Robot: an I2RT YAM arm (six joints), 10 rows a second.
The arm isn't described. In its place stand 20 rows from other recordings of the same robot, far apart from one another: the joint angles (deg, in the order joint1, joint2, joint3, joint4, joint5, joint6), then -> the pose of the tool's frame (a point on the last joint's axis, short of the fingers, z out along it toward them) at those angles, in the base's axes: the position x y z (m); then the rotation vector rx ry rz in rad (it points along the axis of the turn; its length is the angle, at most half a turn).
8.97 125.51 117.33 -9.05 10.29 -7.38 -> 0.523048 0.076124 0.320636 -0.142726 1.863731 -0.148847
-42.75 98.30 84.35 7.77 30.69 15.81 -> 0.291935 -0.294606 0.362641 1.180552 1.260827 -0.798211
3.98 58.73 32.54 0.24 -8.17 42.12 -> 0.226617 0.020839 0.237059 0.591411 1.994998 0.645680
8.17 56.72 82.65 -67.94 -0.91 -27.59 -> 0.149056 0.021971 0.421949 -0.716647 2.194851 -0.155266
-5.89 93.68 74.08 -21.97 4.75 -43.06 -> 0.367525 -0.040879 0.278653 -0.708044 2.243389 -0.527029
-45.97 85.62 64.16 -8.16 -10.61 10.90 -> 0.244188 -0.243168 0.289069 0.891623 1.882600 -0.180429
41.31 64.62 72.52 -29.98 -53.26 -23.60 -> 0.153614 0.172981 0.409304 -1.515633 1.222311 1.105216
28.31 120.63 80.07 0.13 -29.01 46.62 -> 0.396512 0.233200 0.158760 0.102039 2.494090 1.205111
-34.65 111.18 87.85 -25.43 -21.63 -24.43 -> 0.365071 -0.236364 0.237207 0.040875 2.344892 -0.045182
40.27 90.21 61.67 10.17 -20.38 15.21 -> 0.271827 0.246531 0.279316 -0.680155 1.876801 0.979883
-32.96 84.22 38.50 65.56 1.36 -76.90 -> 0.260068 -0.169639 0.279839 -0.506011 1.318080 -1.654791
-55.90 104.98 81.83 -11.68 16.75 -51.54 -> 0.230238 -0.358360 0.265645 0.286737 2.486434 -1.268444
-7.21 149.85 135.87 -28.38 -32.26 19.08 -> 0.575266 -0.053621 0.174990 0.233586 2.272317 0.755225
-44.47 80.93 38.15 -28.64 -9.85 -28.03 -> 0.171046 -0.159376 0.148449 0.358520 2.755764 -0.075674
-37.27 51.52 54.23 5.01 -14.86 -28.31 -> 0.168700 -0.116902 0.406247 -0.103817 1.480761 -0.749184
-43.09 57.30 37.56 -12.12 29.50 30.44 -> 0.146795 -0.161325 0.253970 1.500961 1.496170 -0.677146
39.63 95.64 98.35 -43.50 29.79 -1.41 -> 0.294130 0.220621 0.379213 -0.512160 2.121024 -0.219642
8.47 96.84 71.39 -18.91 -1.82 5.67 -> 0.372520 0.056618 0.247902 -0.073118 2.348933 0.158750
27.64 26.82 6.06 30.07 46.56 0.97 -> 0.128873 0.038309 0.217810 0.341872 1.420869 -0.164302
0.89 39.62 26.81 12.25 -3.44 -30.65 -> 0.178322 0.004907 0.284967 -0.477994 1.518473 -0.358465
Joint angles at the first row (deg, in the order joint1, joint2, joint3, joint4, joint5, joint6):
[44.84 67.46 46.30 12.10 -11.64 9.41]
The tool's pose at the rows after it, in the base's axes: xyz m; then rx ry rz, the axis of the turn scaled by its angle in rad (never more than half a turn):
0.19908 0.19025 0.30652 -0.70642 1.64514 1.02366
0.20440 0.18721 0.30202 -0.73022 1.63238 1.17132
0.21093 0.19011 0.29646 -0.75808 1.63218 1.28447
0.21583 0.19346 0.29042 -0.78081 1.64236 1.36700
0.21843 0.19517 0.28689 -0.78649 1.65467 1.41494
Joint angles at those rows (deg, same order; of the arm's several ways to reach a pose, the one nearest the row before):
[40.95 67.61 45.08 15.77 -21.80 13.89]
[38.79 68.84 43.99 19.83 -30.17 18.33]
[37.78 71.37 43.90 23.33 -36.23 21.80]
[37.30 73.62 43.90 25.76 -40.47 24.40]
[37.06 74.85 43.90 27.00 -42.63 26.24]

